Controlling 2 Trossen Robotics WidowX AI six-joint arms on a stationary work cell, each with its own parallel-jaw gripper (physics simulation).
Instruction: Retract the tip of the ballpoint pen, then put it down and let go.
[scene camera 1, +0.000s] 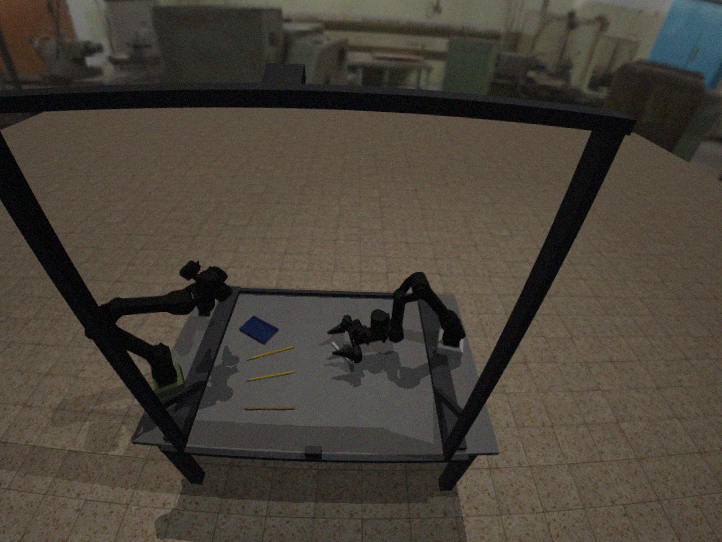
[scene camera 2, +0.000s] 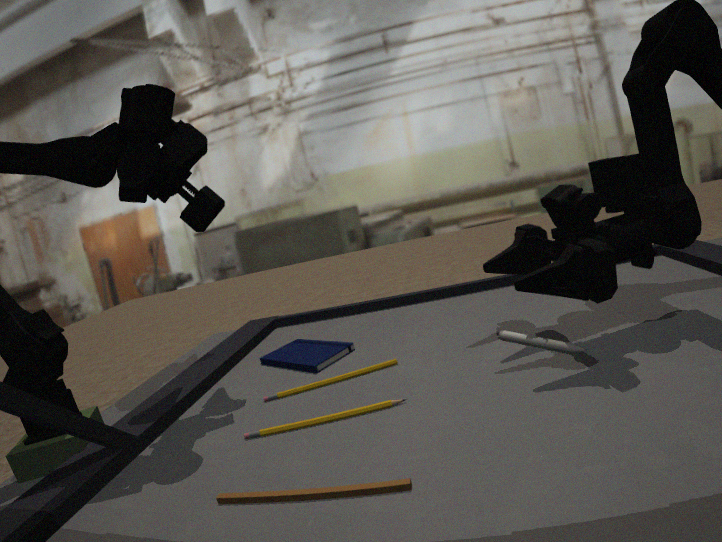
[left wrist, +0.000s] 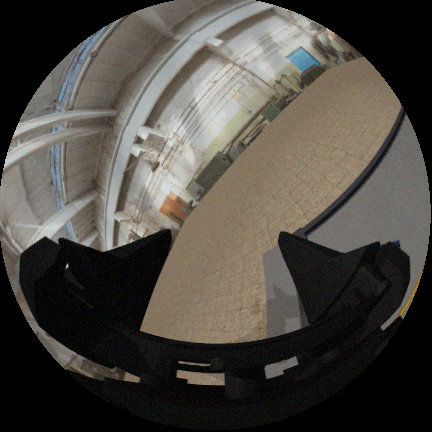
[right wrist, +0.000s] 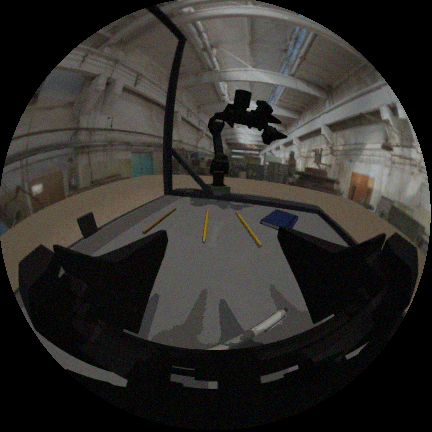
Labels:
right gripper: scene camera 1 329, 342; scene camera 2; right wrist; not seen in the left wrist view (out of frame)
same spot on right gripper: (right wrist: 330, 276) = (scene camera 2: 522, 252)

